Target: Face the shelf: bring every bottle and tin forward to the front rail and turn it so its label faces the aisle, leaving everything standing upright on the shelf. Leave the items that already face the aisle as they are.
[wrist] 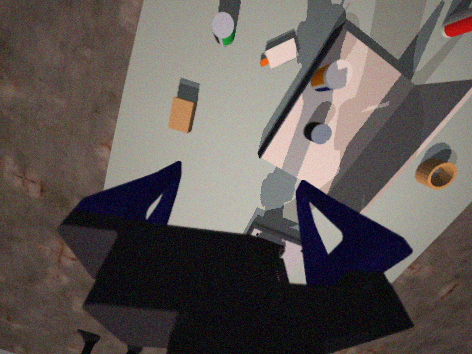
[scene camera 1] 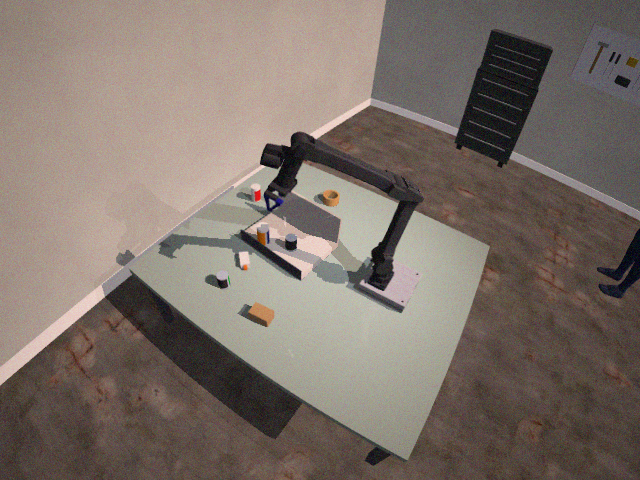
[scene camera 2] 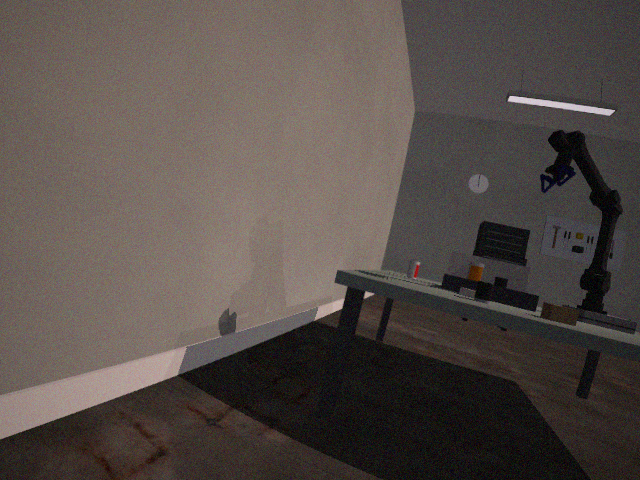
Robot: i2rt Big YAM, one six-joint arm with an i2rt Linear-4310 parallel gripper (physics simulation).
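Pixels of known places: gripper, fingertip midpoint: [wrist: 241, 177] [scene camera 1: 274, 203] [scene camera 2: 550, 189]; arm's base, link origin: [wrist: 266, 249] [scene camera 1: 380, 278] [scene camera 2: 591, 311].
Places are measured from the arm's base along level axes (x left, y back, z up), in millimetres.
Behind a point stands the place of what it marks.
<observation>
The shelf [scene camera 1: 281, 262] @[z -18, x 172, y -434 mm] [scene camera 2: 516, 298] @[z -18, x 175, y -400 mm] [wrist: 286, 114] @[z 7, x 169, y -461 mm] has a pale floor and a dark front rail. An orange, navy and white bottle [scene camera 1: 263, 236] @[z 56, x 143, y -561 mm] [scene camera 2: 476, 272] @[z 50, x 151, y -581 mm] [wrist: 336, 75] @[z 94, x 127, y -577 mm] stands upright close behind the rail; its orange side faces the rail, navy shows at one side. A black tin with a grey lid [scene camera 1: 291, 242] @[z 47, x 90, y -436 mm] [scene camera 2: 500, 282] @[z 32, x 96, y -460 mm] [wrist: 321, 133] @[z 54, x 71, y -454 mm] stands upright farther along, with a gap to the rail. I cannot tell where its label is. My gripper [scene camera 1: 273, 203] @[z 431, x 279, y -382 mm] [scene camera 2: 552, 184] @[z 431, x 279, y -382 mm] [wrist: 241, 177] @[z 431, x 279, y -382 mm] is open and empty, high above the table and shelf, touching nothing.
Off the shelf stand a green-marked tin [scene camera 1: 222, 279] @[z 15, x 430, y -567 mm] [wrist: 223, 27] @[z 16, x 411, y -579 mm] and a red-and-white container [scene camera 1: 255, 192] @[z 20, x -132, y -846 mm] [scene camera 2: 415, 270] @[z -6, x -131, y -849 mm] [wrist: 459, 27] @[z -6, x -142, y -839 mm]. A white box with an orange end [scene camera 1: 244, 259] @[z -26, x 257, y -591 mm] [wrist: 281, 53] @[z -25, x 251, y -598 mm], a tan block [scene camera 1: 261, 314] @[z -4, x 459, y -325 mm] [scene camera 2: 559, 313] @[z -26, x 480, y -349 mm] [wrist: 182, 114] @[z -3, x 444, y -341 mm] and an orange ring [scene camera 1: 330, 202] @[z -23, x -359, y -482 mm] [wrist: 425, 175] @[z -15, x -359, y -484 mm] are also on the table.
</observation>
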